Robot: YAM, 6 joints.
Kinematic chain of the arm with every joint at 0, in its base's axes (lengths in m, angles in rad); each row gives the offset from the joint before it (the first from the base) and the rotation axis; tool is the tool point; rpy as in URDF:
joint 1: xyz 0 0 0.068 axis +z
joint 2: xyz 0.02 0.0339 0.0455 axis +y
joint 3: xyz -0.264 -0.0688 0 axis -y
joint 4: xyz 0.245 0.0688 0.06 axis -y
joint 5: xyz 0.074 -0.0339 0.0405 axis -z
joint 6: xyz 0.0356 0 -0.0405 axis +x
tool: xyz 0 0 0 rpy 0 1.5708 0
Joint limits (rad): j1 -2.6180..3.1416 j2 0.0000..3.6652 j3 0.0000..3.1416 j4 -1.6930..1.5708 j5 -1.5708..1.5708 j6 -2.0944..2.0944
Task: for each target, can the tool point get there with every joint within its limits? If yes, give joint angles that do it. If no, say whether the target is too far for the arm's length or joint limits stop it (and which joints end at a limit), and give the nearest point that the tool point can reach.
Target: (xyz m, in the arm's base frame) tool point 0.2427 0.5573 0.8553
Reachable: no: too far | nearest point 0.1632 0.3747 0.6040 | short by 0.321 m
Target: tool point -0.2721 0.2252 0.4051
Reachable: yes | joints 2.4013 1.4838 1.2905 0.3537 -0.5060 1.5573
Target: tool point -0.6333 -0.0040 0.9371
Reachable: no: too far | nearest point -0.3938 -0.0003 0.6155 | short by 0.401 m
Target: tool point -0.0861 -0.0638 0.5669
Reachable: yes | joints 0.8412 0.4690 1.5571 -0.0280 -0.6555 1.2302
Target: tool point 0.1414 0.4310 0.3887
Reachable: yes | joints 1.3290 1.9546 1.8596 0.0221 1.2827 0.5755
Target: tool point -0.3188 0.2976 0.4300
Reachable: yes | joints 2.4004 2.2588 2.8565 -1.3524 0.1212 -1.3852
